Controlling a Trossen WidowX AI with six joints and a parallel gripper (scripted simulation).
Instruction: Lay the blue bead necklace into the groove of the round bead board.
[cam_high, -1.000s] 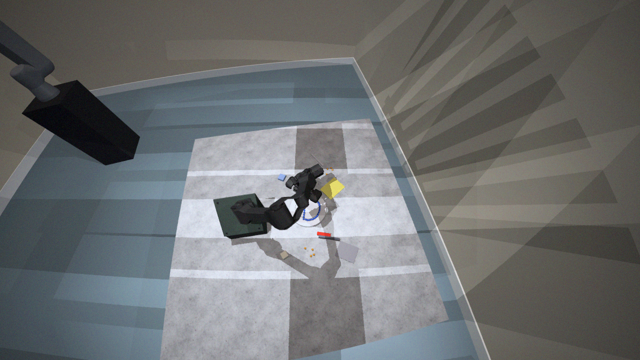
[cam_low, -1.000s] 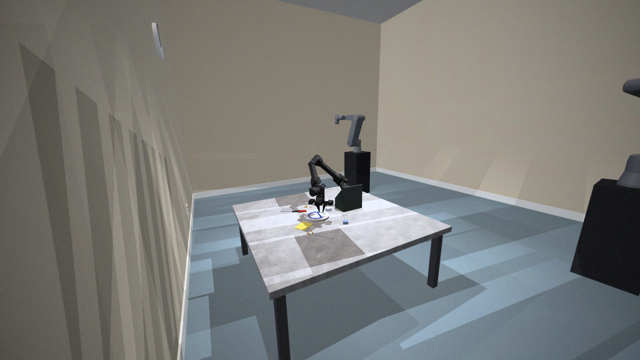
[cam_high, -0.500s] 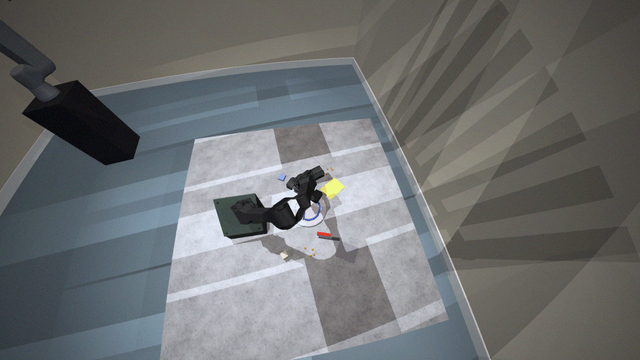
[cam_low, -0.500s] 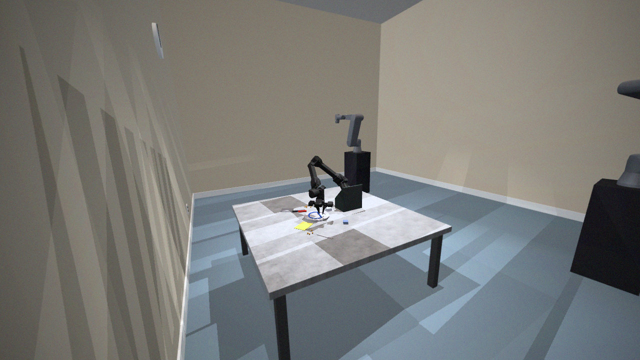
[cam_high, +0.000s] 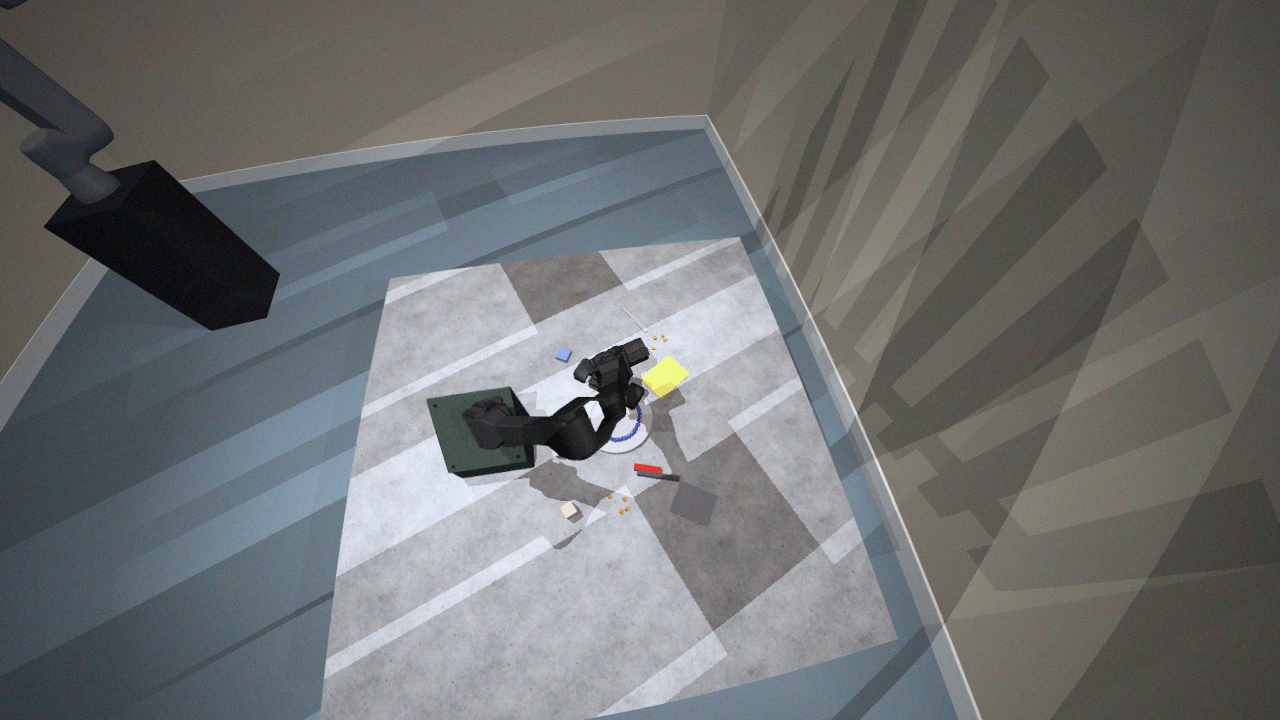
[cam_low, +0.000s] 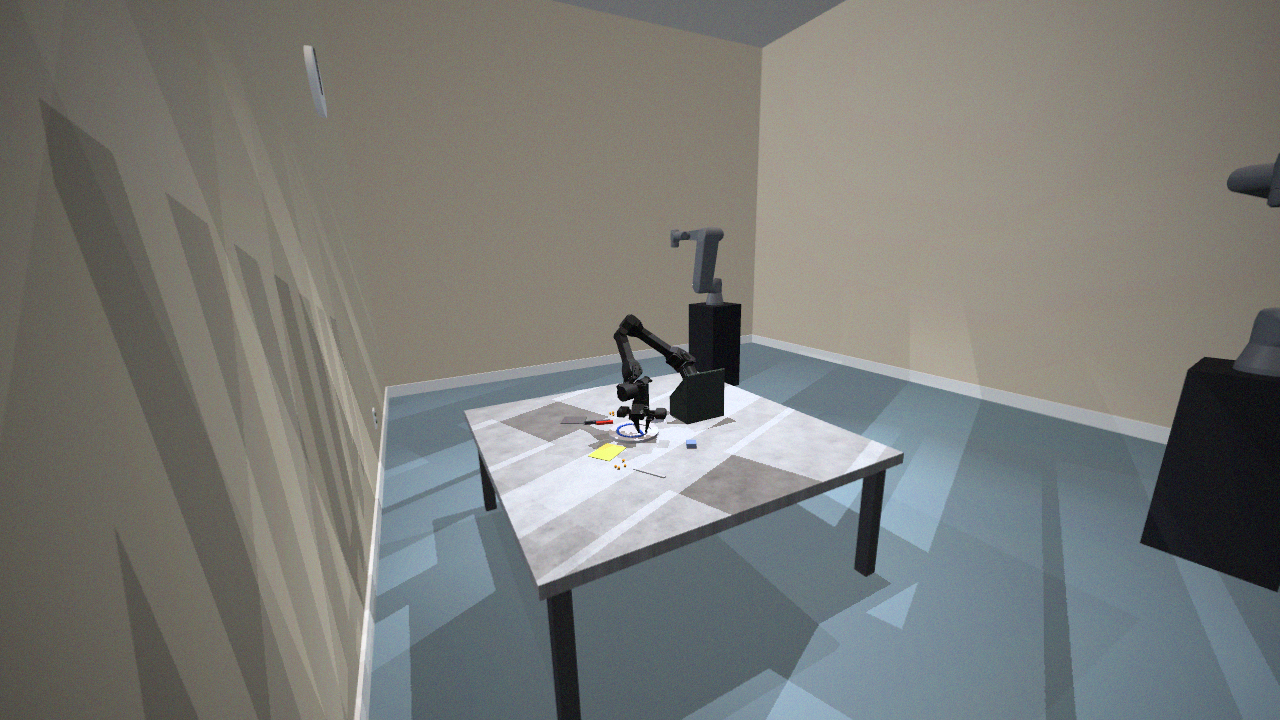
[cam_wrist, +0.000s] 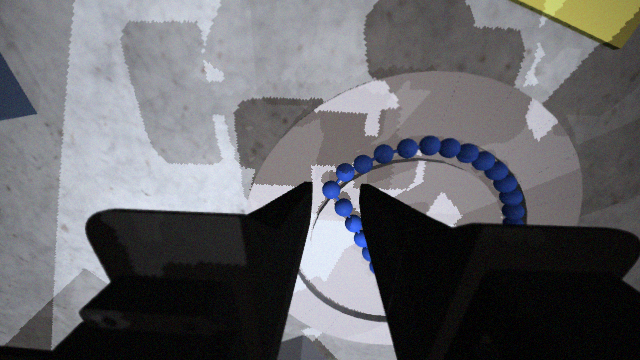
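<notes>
The round white bead board is 60 mm to the right of my gripper tip and 10 mm below it. From my gripper tip the other things lie so: blue block (110 mm behind, 170 mm to the left, 10 mm below); yellow sheet (170 mm ahead, 30 mm to the left, 20 mm below); grey tool (60 mm ahead, 230 mm to the right, 10 mm below).
</notes>
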